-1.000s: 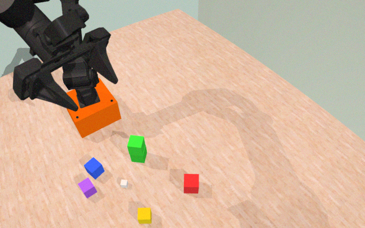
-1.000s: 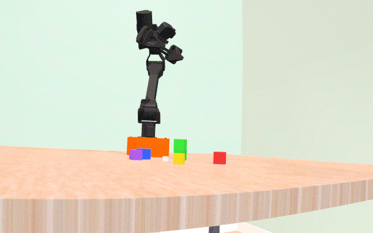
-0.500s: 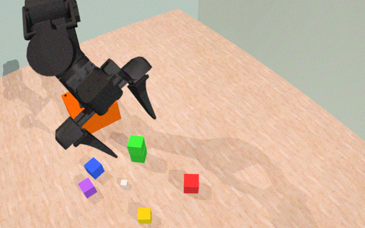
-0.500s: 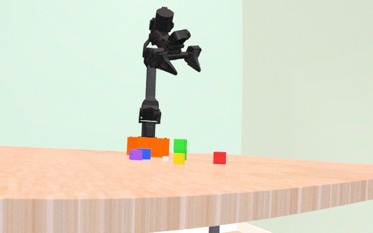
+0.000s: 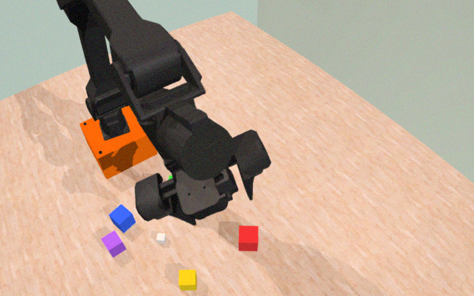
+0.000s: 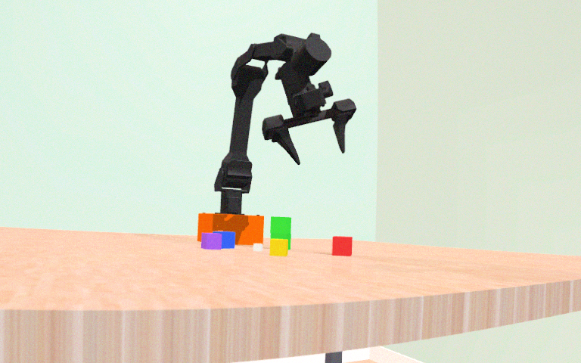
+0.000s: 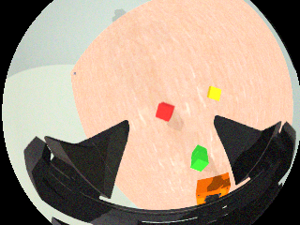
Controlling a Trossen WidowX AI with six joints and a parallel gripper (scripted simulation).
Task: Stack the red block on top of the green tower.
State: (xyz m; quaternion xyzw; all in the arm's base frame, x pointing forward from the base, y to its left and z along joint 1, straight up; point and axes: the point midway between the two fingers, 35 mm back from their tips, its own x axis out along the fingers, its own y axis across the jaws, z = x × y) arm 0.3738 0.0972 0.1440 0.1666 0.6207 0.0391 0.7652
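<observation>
Right now my gripper tip is 170 mm above the red block, 60 mm to the right of it and 20 mm past it. The rest, counted from my gripper tip: yellow cube (170 mm below, 80 mm to the right, 10 mm ahead); then purple cube (190 mm to the right, 170 mm below, 120 mm behind); then small white cube (180 mm below, 100 mm to the right, 100 mm behind).
</observation>
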